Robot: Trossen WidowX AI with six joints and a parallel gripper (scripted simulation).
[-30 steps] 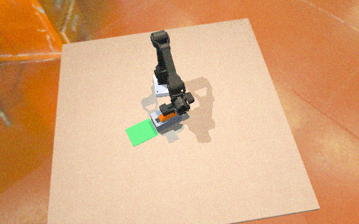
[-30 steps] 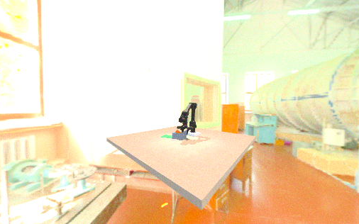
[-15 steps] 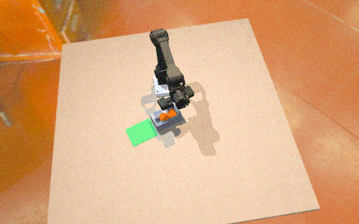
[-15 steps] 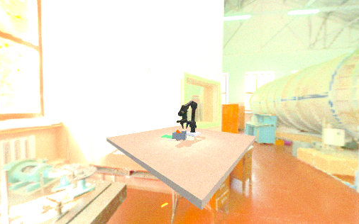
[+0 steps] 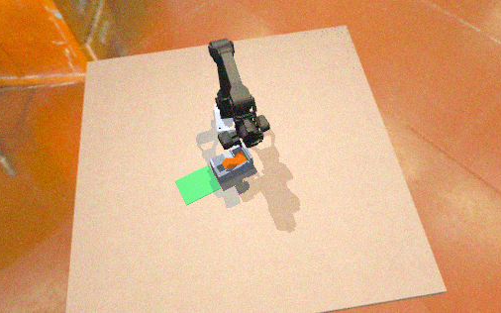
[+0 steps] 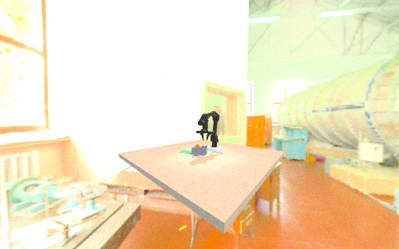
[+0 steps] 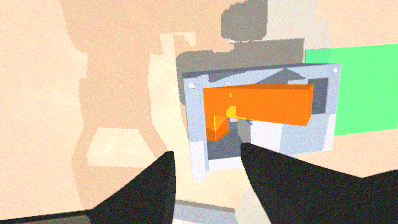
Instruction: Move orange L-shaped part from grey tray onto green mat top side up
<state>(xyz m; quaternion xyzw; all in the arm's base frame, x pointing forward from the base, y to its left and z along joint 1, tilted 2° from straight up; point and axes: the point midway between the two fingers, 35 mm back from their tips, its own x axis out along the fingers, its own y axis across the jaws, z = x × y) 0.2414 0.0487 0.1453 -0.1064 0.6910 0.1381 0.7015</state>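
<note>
My gripper tip is 100 mm above the orange L-shaped part, 40 mm to the left of it and 10 mm short of it. The rest, counted from my gripper tip: green mat (210 mm to the right, 160 mm below, 70 mm ahead).
</note>
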